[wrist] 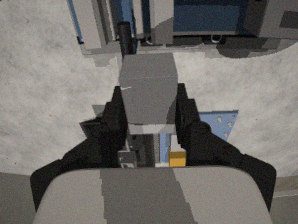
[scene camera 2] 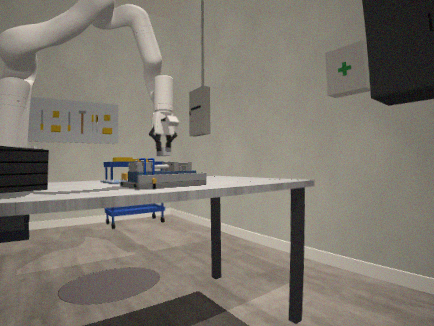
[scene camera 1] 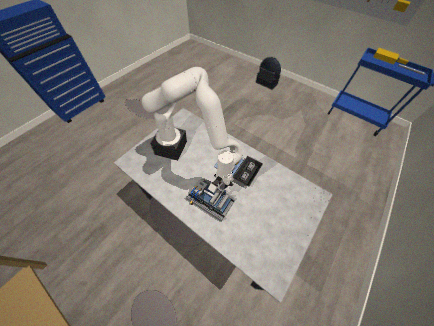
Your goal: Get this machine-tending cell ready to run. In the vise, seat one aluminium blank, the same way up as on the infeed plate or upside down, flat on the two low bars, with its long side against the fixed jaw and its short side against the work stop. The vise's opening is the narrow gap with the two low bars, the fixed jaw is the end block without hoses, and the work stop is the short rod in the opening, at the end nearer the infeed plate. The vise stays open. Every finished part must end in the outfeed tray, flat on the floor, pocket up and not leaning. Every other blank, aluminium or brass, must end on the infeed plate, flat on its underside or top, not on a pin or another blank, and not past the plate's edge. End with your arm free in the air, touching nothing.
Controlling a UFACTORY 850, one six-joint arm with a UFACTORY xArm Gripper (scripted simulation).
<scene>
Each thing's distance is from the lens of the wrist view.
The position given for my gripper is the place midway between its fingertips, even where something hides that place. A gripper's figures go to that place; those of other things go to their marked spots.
my gripper [wrist: 150, 98]: 14 cm
grey aluminium blank [wrist: 148, 82]: 12 cm
</scene>
